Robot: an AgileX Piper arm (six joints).
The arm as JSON. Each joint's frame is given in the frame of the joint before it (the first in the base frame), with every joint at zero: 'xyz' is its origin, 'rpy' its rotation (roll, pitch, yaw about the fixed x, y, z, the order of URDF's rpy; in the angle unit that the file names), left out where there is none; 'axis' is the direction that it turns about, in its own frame. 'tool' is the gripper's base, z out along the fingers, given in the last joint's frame.
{
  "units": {
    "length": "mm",
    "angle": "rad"
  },
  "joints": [
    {
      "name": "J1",
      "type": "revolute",
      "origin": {
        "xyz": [
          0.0,
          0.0,
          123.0
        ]
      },
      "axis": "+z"
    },
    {
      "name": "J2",
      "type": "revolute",
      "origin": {
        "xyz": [
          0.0,
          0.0,
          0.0
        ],
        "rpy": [
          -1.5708,
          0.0,
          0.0
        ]
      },
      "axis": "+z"
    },
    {
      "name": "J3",
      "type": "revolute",
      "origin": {
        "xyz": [
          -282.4,
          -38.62,
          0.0
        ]
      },
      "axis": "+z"
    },
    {
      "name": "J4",
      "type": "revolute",
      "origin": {
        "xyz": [
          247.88,
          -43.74,
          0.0
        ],
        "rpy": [
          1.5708,
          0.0,
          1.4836
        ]
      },
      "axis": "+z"
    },
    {
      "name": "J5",
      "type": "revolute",
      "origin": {
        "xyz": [
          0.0,
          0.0,
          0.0
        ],
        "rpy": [
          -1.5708,
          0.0,
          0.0
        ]
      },
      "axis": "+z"
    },
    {
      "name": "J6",
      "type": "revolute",
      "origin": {
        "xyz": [
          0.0,
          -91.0,
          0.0
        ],
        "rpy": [
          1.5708,
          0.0,
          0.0
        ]
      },
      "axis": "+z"
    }
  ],
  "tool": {
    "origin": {
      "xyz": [
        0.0,
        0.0,
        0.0
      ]
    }
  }
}
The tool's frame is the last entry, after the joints.
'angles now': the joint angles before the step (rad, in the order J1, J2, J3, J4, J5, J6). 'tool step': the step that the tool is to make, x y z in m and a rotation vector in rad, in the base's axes. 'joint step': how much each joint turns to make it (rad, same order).
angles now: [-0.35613 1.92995 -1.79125 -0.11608 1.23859 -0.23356]
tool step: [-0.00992 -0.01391 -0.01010 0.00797 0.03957 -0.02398]
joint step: [-0.03981 -0.00228 0.04019 -0.00291 0.00001 -0.01628]
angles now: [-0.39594 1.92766 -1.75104 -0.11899 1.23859 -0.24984]
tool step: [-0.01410 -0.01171 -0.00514 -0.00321 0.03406 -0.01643]
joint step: [-0.03802 -0.02081 0.05042 -0.01203 -0.00219 -0.02076]
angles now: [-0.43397 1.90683 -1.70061 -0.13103 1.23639 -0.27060]
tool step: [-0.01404 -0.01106 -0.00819 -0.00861 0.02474 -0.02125]
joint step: [-0.03715 -0.02093 0.06357 -0.01711 -0.02575 -0.01026]
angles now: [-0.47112 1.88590 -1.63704 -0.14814 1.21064 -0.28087]
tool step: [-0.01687 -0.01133 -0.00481 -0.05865 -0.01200 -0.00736]
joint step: [-0.03727 -0.04502 0.09118 -0.04823 -0.08666 -0.00670]
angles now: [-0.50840 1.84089 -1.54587 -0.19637 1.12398 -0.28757]
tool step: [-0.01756 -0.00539 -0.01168 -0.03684 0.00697 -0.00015]
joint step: [-0.02918 -0.04142 0.10981 -0.04035 -0.08308 -0.00214]
